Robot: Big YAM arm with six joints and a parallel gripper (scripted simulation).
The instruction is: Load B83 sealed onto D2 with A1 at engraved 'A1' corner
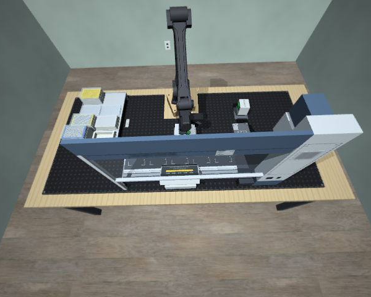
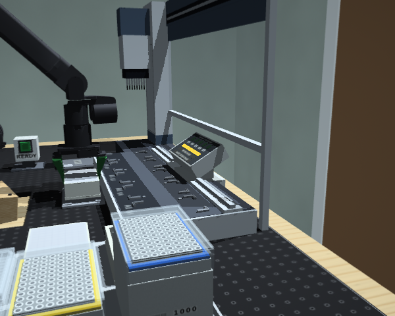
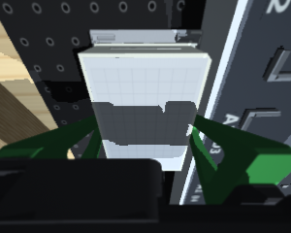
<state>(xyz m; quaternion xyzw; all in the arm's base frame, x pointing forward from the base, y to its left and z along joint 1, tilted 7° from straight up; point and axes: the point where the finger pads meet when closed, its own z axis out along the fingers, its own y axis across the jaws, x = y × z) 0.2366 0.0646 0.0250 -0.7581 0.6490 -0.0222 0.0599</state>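
Now: hand 5 cm above the regrip nest. From my hand the other things lie so: shelf sign: 41 cm to the right, 5 cm below, 3 cm behind; flat grey plate: 37 cm to the left, 6 cm behind, 4 cm below; ready key: 32 cm to the left, 22 cm behind, 3 cm above.
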